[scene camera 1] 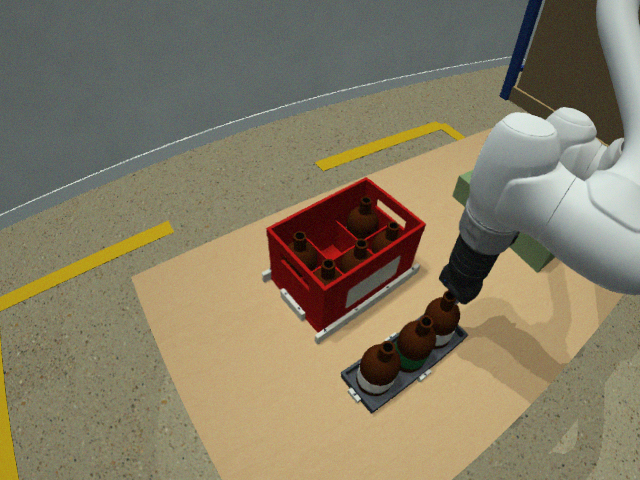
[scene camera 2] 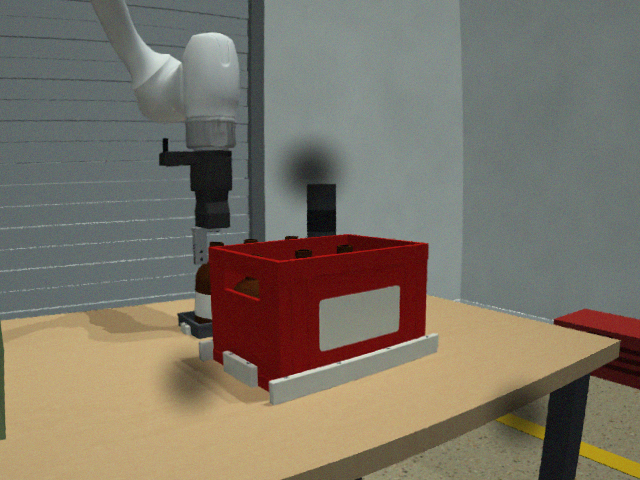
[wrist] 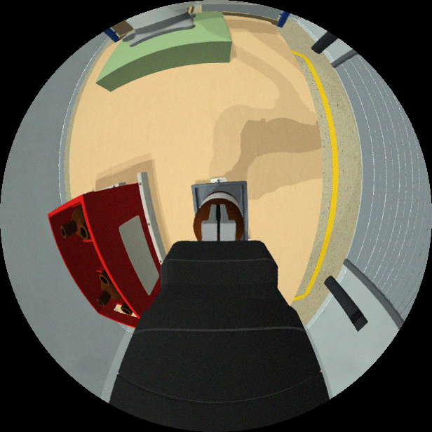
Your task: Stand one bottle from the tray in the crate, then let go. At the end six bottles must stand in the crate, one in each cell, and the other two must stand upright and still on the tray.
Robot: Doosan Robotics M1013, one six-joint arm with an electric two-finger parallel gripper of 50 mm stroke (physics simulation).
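Places are measured from the arm's base along level axes (x ahead, y left, z up), in millimetres.
Pixels of known places: gripper, fingertip midpoint: point(scene camera 1: 456, 300) point(scene camera 2: 200, 263).
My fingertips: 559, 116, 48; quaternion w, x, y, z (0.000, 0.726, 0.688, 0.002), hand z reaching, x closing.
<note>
Ahead of a thing's pixels: the offset from my fingertips to its top centre, as dx, dy, dz. "*": to the spot under its first point. Level surfaces: height alone.
The red crate {+94, -242, +50} point(scene camera 1: 333, 307) point(scene camera 2: 242, 330) point(wrist: 110, 225) holds five upright brown bottles; the middle cell of its far row in scene camera 1 is free. Three bottles stand on the dark tray {* +227, +57, -99} point(scene camera 1: 379, 404) point(wrist: 244, 200): a white-labelled one {+197, +5, +35} point(scene camera 1: 378, 366), a green-labelled one {+107, +8, +35} point(scene camera 1: 415, 341) and an end one {+27, +0, +37} point(scene camera 1: 443, 314) point(scene camera 2: 203, 281) point(wrist: 199, 225), which seems to lean slightly. My gripper point(scene camera 1: 456, 300) point(scene camera 2: 200, 256) point(wrist: 217, 213) is shut, its fingers almost touching, beside this end bottle's neck. No neck shows between them. The wrist view hides that neck.
White rails and blocks point(scene camera 1: 361, 304) point(scene camera 2: 356, 369) edge the crate's base on the wooden table {dz -125} point(scene camera 1: 248, 387) point(scene camera 2: 103, 413). Small white blocks {* +110, +63, -110} point(scene camera 1: 424, 375) sit against the tray. A green block point(scene camera 1: 535, 253) point(wrist: 175, 56) lies near the arm's base.
</note>
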